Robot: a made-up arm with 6 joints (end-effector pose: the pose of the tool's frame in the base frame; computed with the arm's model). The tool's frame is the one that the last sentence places. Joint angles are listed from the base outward.
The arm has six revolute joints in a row. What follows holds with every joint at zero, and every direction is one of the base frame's. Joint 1 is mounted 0.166 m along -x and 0.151 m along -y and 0.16 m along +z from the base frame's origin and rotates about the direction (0.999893, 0.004, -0.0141), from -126.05 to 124.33 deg. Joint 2 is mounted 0.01 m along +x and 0.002 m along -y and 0.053 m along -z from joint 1 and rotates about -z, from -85.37 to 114.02 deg. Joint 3 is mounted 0.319 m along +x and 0.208 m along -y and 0.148 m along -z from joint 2 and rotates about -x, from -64.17 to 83.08 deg. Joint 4 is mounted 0.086 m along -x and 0.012 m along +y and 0.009 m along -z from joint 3 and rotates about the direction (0.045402, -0.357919, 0.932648), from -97.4 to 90.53 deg. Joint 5 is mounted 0.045 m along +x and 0.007 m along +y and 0.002 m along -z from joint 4 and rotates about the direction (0.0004, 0.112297, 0.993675), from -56.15 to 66.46 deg. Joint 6 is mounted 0.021 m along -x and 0.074 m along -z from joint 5 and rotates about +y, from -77.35 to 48.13 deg. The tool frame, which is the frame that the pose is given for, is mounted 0.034 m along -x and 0.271 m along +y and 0.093 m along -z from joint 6; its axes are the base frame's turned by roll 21.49, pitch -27.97 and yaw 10.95 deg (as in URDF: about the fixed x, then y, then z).
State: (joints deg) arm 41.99 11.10 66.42 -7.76 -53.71 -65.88
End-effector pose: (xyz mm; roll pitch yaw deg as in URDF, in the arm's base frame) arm 314.2 -227.2 -376.6 -106.07 -51.24 64.29
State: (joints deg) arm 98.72 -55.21 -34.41 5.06 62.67 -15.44
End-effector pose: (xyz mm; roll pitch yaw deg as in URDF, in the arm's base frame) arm -119.3 137.6 185.1 -113.70 -8.46 -97.95
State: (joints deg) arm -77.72 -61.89 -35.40 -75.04 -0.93 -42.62
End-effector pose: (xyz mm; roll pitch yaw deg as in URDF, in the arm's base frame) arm 39.4 -423.3 -297.0 -54.52 5.36 21.27
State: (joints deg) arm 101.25 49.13 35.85 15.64 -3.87 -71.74
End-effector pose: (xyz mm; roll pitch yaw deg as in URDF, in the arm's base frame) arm 11.5 377.0 10.3 78.03 -29.42 -70.43
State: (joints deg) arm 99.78 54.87 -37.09 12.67 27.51 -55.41
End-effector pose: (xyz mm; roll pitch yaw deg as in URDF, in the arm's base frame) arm 6.5 31.9 131.1 92.74 20.26 -114.96
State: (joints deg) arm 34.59 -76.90 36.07 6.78 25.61 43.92
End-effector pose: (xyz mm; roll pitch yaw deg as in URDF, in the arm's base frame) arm -25.3 92.8 -180.1 -11.32 2.76 100.28
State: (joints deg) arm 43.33 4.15 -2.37 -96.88 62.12 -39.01
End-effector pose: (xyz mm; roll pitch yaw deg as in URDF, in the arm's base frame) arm 166.0 90.9 -56.7 66.69 -2.26 -43.53
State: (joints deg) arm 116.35 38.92 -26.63 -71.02 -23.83 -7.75
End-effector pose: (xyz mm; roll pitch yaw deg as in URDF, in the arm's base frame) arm 164.3 370.6 58.7 -138.73 54.26 125.93
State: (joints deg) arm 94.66 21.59 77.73 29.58 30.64 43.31
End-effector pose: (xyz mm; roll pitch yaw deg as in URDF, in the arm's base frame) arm -284.5 200.0 -128.5 50.44 3.58 67.86
